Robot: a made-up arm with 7 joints. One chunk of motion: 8 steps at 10 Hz.
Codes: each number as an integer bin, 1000 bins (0 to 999) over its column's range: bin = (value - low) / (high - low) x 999, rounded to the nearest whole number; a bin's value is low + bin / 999 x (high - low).
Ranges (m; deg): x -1.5..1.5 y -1.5..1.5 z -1.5..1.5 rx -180..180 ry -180..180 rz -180..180
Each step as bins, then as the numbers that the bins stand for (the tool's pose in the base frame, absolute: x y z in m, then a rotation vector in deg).
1 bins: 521 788 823 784 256 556
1 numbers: 0.0646 0.8664 0.9715 102.52 -87.75 20.36
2 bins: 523 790 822 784 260 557
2 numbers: 0.0706 0.8724 0.9685 102.52 -86.31 20.72
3 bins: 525 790 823 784 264 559
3 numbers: 0.0766 0.8724 0.9715 102.52 -84.86 21.44
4 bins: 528 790 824 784 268 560
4 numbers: 0.0856 0.8724 0.9745 102.52 -83.42 21.80
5 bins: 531 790 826 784 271 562
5 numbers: 0.0946 0.8724 0.9805 102.52 -82.34 22.52
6 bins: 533 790 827 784 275 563
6 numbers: 0.1006 0.8724 0.9835 102.52 -80.90 22.88
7 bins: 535 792 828 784 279 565
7 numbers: 0.1066 0.8784 0.9865 102.52 -79.46 23.60
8 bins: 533 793 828 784 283 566
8 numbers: 0.1006 0.8814 0.9865 102.52 -78.02 23.96
